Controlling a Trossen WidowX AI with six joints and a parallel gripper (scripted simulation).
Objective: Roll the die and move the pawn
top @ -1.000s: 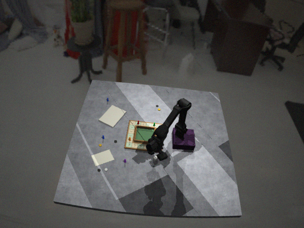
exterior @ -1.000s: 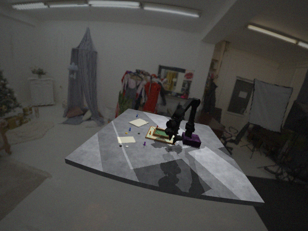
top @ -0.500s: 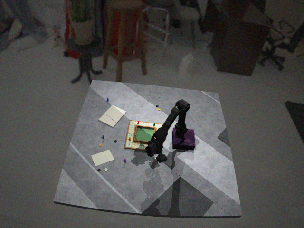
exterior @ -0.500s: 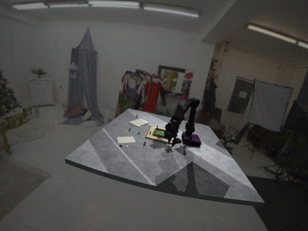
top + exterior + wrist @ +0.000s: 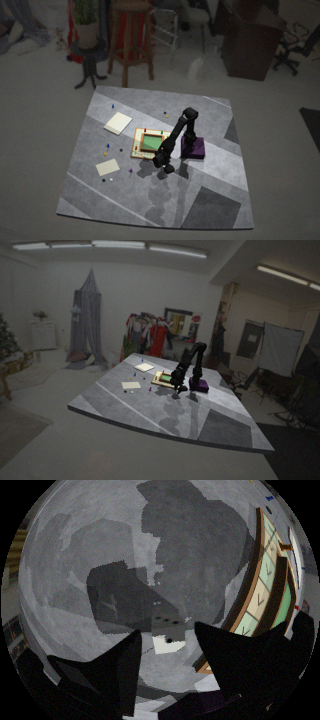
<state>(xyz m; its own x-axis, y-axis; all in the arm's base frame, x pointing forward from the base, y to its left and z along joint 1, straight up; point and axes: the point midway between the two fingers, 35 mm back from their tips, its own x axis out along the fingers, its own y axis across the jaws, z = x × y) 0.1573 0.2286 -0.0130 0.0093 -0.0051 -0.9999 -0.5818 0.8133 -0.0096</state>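
My gripper tip is now 220 mm short of the orange pawn, 130 mm to the left of it and 20 mm below it. Also, from my gripper tip: yellow pawn (280 mm to the right, 20 mm above); green tray (200 mm to the right, 110 mm ahead); white die (right at my gripper tip).
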